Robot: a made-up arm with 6 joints. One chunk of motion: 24 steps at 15 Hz.
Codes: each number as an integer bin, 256 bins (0 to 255) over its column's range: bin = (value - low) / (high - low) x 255, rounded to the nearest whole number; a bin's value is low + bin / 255 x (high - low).
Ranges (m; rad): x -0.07..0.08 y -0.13..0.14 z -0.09..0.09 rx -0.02..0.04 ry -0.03..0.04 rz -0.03..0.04
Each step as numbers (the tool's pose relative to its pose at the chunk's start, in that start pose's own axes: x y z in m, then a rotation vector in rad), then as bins.
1 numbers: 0.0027 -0.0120 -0.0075 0.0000 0.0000 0.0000
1 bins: 124 111 117 85 109 109
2 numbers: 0.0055 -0.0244 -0.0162 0.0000 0.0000 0.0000
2 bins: 128 100 105 85 109 109
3 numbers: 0.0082 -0.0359 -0.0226 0.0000 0.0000 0.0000
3 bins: 133 89 95 85 109 109
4 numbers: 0.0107 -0.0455 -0.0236 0.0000 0.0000 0.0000
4 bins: 137 80 94 85 109 109
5 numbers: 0.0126 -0.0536 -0.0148 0.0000 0.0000 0.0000
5 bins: 140 72 107 85 109 109
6 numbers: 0.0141 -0.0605 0.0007 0.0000 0.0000 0.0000
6 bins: 143 66 128 85 109 109
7 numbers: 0.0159 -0.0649 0.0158 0.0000 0.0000 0.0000
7 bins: 146 61 150 85 109 109
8 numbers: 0.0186 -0.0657 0.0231 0.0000 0.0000 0.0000
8 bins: 151 61 160 85 109 109
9 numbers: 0.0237 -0.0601 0.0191 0.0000 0.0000 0.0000
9 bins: 159 66 155 85 109 109
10 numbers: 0.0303 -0.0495 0.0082 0.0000 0.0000 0.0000
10 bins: 171 76 139 85 109 109
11 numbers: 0.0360 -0.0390 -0.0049 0.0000 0.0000 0.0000
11 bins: 180 86 121 85 109 109
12 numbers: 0.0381 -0.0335 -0.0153 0.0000 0.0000 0.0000
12 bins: 184 91 106 85 109 109
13 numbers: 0.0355 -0.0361 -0.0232 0.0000 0.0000 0.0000
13 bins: 179 89 95 85 109 109
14 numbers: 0.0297 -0.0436 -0.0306 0.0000 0.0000 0.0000
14 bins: 169 82 84 85 109 109
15 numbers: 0.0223 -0.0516 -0.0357 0.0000 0.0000 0.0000
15 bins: 157 74 77 85 109 109
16 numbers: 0.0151 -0.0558 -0.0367 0.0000 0.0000 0.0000
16 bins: 145 70 76 85 109 109
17 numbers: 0.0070 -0.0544 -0.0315 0.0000 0.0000 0.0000
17 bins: 131 71 83 85 109 109
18 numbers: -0.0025 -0.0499 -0.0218 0.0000 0.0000 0.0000
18 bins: 115 76 97 85 109 109
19 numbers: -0.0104 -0.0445 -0.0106 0.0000 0.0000 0.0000
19 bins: 101 81 112 85 109 109
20 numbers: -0.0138 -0.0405 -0.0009 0.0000 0.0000 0.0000
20 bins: 96 85 126 85 109 109
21 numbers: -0.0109 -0.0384 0.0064 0.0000 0.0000 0.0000
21 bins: 100 87 137 85 109 109
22 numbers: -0.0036 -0.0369 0.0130 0.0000 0.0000 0.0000
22 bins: 113 88 146 85 109 109
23 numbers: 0.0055 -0.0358 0.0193 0.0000 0.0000 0.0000
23 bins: 128 89 155 85 109 109
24 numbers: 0.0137 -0.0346 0.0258 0.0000 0.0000 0.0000
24 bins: 142 90 164 85 109 109
